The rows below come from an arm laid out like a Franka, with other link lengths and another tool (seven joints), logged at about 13 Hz.
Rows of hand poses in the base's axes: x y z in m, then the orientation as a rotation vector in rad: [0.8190, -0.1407, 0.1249, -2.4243, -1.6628, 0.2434]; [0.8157, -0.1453, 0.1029, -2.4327, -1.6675, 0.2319]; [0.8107, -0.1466, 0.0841, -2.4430, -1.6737, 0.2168]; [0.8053, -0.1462, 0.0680, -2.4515, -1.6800, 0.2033]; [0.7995, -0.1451, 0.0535, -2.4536, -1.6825, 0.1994]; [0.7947, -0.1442, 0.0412, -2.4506, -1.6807, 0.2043]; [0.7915, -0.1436, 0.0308, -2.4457, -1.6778, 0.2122]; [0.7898, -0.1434, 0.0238, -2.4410, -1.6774, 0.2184]
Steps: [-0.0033, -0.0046, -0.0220, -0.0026, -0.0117, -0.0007]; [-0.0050, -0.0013, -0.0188, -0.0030, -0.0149, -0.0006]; [-0.0054, 0.0004, -0.0161, -0.0025, -0.0133, 0.0001]; [-0.0058, 0.0011, -0.0145, -0.0008, -0.0039, 0.0006]; [-0.0048, 0.0009, -0.0123, 0.0007, 0.0046, 0.0002]; [-0.0032, 0.0006, -0.0104, 0.0011, 0.0075, 0.0004]; [-0.0017, 0.0002, -0.0070, 0.0007, 0.0056, 0.0017]
